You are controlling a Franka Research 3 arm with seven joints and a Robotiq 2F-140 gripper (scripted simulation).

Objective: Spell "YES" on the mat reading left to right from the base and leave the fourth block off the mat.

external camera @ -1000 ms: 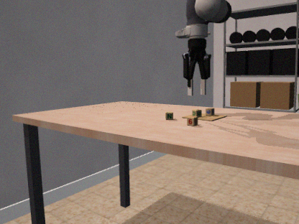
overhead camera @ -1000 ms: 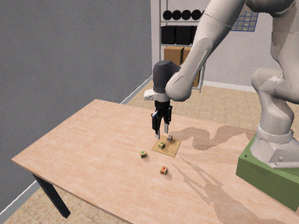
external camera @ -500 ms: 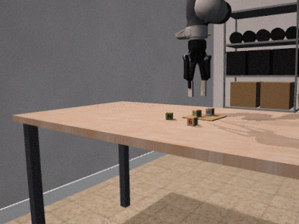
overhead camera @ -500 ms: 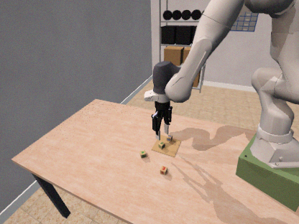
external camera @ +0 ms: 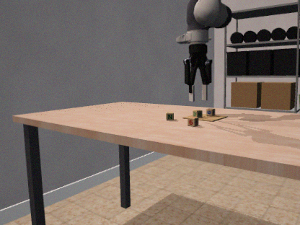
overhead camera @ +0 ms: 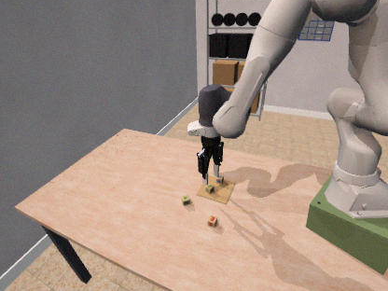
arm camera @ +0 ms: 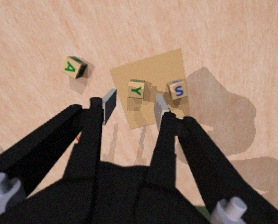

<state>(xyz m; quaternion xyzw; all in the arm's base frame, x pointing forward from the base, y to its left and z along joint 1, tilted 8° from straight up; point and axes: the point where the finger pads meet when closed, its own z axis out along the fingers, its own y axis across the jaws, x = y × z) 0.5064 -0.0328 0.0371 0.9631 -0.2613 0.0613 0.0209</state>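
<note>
Right now the Y block is 9 cm below my hand. Round my hand: green N block (9 cm ahead, 9 cm to the left, 9 cm below); S block (3 cm behind, 7 cm to the right, 9 cm below); tan mat (2 cm behind, 3 cm to the right, 10 cm below).
</note>
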